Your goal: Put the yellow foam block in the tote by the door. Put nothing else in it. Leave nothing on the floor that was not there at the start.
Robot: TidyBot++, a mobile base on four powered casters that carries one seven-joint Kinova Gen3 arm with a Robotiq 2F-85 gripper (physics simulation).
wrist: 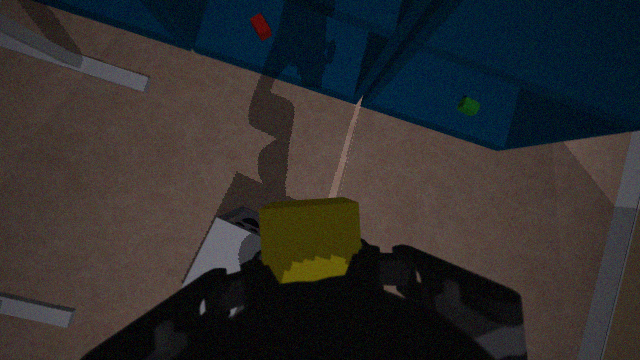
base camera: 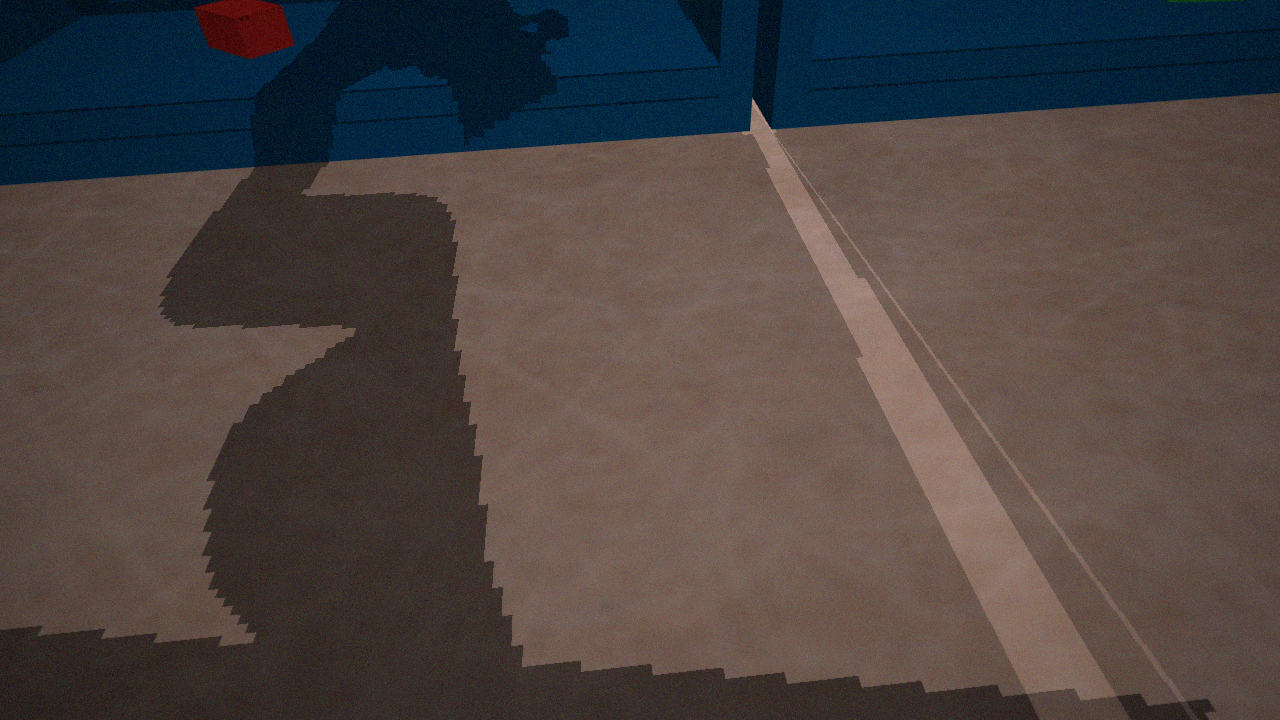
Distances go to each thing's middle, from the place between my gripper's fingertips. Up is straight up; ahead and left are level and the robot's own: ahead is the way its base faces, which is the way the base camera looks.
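Yellow foam block (wrist: pixel 301 240), 2 cm above my hand.
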